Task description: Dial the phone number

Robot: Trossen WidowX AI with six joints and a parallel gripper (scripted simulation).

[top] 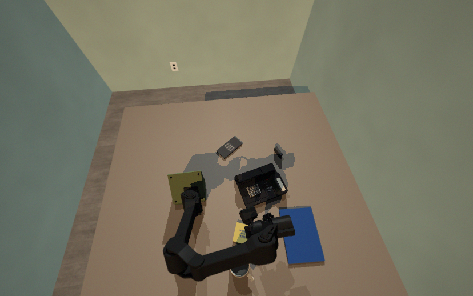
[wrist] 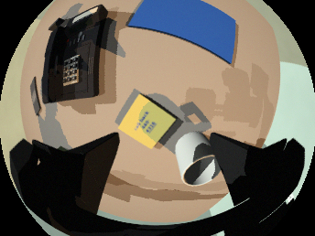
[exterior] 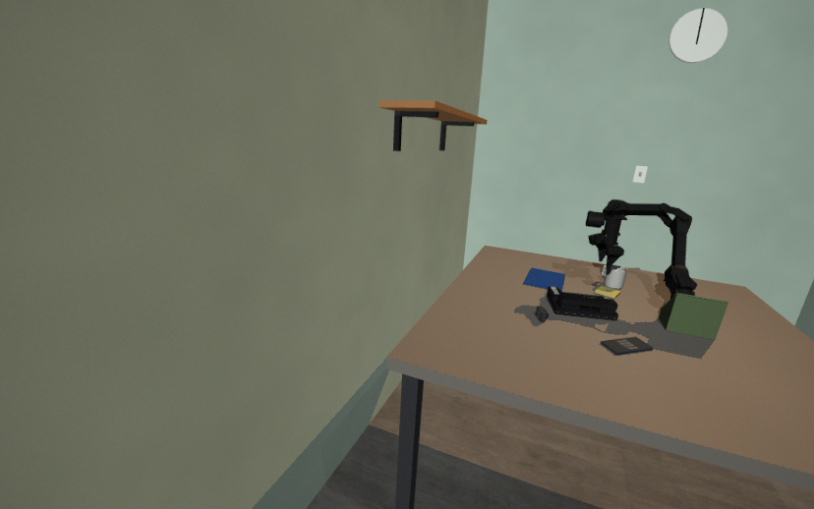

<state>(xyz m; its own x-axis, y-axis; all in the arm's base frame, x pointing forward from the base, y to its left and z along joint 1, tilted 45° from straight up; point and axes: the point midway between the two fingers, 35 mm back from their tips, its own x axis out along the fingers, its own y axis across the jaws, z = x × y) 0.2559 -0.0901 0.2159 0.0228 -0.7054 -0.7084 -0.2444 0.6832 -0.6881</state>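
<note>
Right now my hand is 240 mm to the right of the black desk phone, 130 mm above it and 80 mm short of it. Round my hand: mug: 110 mm below, 100 mm to the right, 70 mm behind; blue book: 220 mm ahead, 150 mm below, 10 mm to the right; yellow note: 150 mm below, 40 mm behind, 20 mm to the left.
</note>
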